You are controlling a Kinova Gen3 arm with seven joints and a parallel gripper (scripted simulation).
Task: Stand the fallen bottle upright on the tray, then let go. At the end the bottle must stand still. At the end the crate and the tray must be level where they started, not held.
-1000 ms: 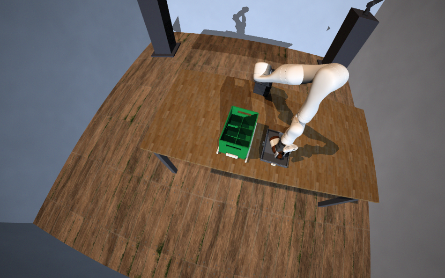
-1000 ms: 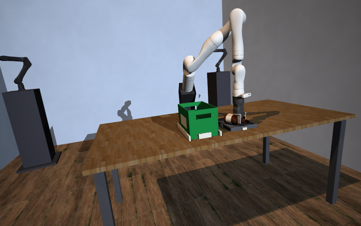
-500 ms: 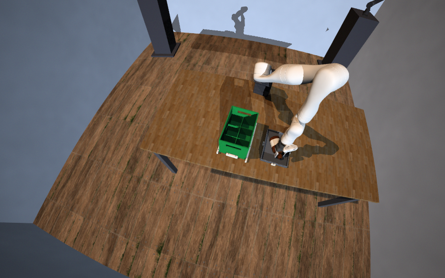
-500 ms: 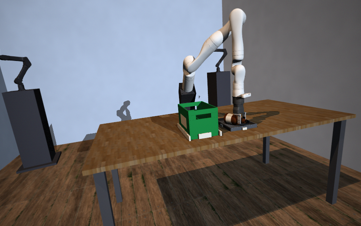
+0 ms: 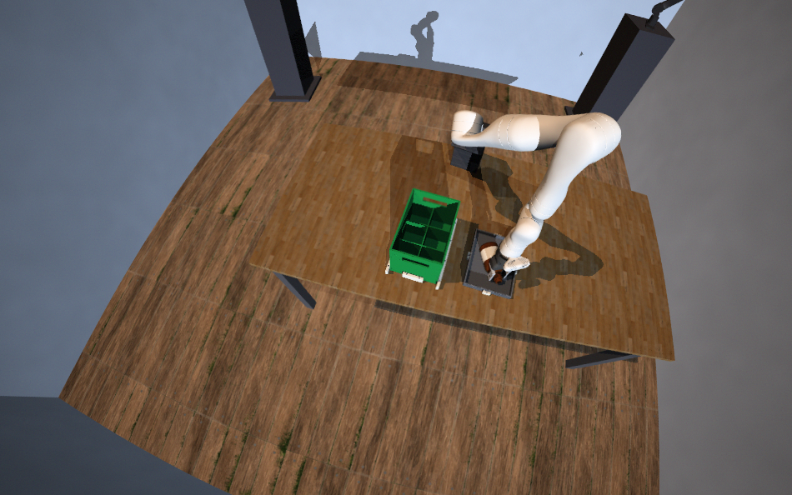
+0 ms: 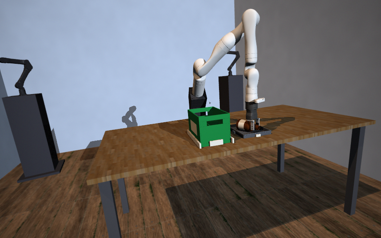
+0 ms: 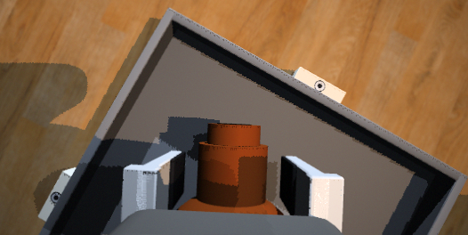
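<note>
Now: hand 50 mm past the brown bottle, 10 mm to the left of it and 10 mm above it. Round my hand: green crate 290 mm to the right, 110 mm behind, 40 mm above; tray 70 mm behind, 30 mm below, 10 mm to the right.
</note>
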